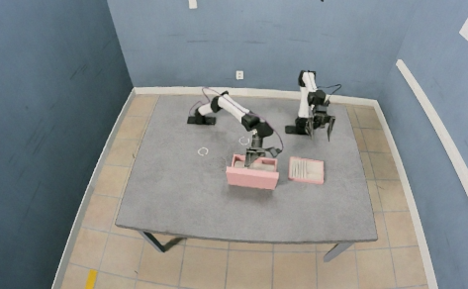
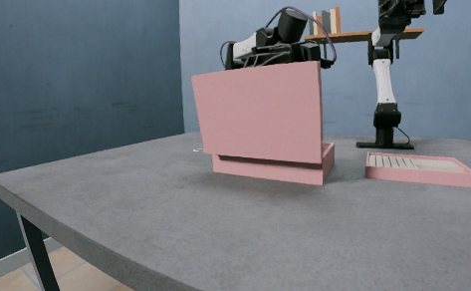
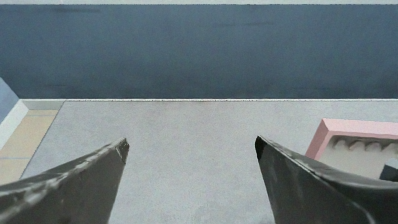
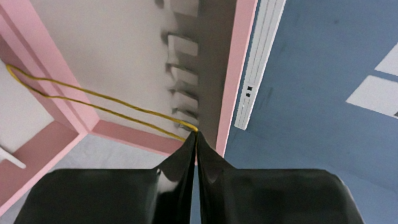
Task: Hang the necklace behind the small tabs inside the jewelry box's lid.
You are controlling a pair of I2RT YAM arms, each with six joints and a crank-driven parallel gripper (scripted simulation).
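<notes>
The pink jewelry box is 70 mm behind my right hand, 40 mm to the left of it and 100 mm below it. Also, from my right hand: pink tray (150 mm behind, 360 mm to the left, 200 mm below).
</notes>
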